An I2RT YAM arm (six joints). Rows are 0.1 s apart.
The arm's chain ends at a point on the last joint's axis. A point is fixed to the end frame.
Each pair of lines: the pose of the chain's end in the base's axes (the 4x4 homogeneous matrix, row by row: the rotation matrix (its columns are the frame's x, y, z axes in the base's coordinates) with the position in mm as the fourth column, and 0 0 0 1 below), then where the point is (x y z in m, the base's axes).
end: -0.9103, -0.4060, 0.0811, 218.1; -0.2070, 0.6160, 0.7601, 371.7; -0.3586, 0.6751, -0.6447, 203.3; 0, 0, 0, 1
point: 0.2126 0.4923 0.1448
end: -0.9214, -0.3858, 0.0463, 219.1; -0.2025, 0.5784, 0.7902, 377.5; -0.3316, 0.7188, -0.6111, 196.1; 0, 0, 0, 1
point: 0.2099 0.5006 0.1435
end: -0.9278, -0.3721, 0.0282, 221.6; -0.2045, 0.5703, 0.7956, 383.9; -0.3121, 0.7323, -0.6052, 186.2; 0, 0, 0, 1
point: 0.2105 0.5074 0.1349
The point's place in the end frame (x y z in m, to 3 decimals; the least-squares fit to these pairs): 0.001 0.037 0.129
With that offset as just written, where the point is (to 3 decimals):
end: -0.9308, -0.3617, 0.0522, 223.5; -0.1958, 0.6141, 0.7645, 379.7; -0.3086, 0.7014, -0.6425, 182.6; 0, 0, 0, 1
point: 0.216 0.501 0.125
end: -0.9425, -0.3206, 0.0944, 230.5; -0.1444, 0.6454, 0.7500, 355.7; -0.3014, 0.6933, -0.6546, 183.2; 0, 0, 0, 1
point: 0.230 0.476 0.124
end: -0.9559, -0.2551, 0.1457, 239.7; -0.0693, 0.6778, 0.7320, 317.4; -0.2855, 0.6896, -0.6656, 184.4; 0, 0, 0, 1
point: 0.248 0.437 0.124
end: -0.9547, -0.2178, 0.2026, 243.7; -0.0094, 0.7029, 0.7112, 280.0; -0.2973, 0.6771, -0.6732, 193.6; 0, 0, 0, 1
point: 0.261 0.398 0.132
